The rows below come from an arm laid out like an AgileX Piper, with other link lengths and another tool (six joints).
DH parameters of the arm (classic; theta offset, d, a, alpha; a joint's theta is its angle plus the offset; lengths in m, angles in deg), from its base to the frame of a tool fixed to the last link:
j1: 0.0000 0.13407 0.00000 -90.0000
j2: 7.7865 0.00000 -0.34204 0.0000
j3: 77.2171 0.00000 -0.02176 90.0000
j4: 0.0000 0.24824 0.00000 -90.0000
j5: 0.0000 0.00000 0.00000 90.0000
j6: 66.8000 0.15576 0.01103 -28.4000
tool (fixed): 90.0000 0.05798 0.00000 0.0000
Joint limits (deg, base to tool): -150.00..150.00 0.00..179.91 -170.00..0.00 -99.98..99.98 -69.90..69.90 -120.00..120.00
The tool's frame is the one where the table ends.
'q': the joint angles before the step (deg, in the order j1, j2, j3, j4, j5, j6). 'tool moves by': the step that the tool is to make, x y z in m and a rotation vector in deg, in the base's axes. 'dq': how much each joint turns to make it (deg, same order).
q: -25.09, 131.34, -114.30, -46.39, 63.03, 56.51
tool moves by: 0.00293, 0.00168, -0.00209, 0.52, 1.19, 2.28
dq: -0.10, 0.01, -0.01, 0.79, -0.77, -2.87
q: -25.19, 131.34, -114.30, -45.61, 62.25, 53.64
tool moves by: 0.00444, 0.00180, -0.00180, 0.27, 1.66, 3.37
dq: -0.12, 0.00, 0.00, 0.70, -1.22, -3.95
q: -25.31, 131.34, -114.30, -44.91, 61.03, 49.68
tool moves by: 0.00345, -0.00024, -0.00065, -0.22, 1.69, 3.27
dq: -0.25, 0.01, -0.01, 0.25, -1.27, -3.82
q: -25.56, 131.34, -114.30, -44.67, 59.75, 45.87
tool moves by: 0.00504, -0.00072, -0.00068, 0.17, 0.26, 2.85
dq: -0.43, 0.01, 0.00, 0.88, -2.03, -2.95
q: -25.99, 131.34, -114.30, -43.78, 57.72, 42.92
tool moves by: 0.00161, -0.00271, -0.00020, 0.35, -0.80, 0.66
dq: -0.52, 0.01, 0.00, 0.77, -1.30, -0.66
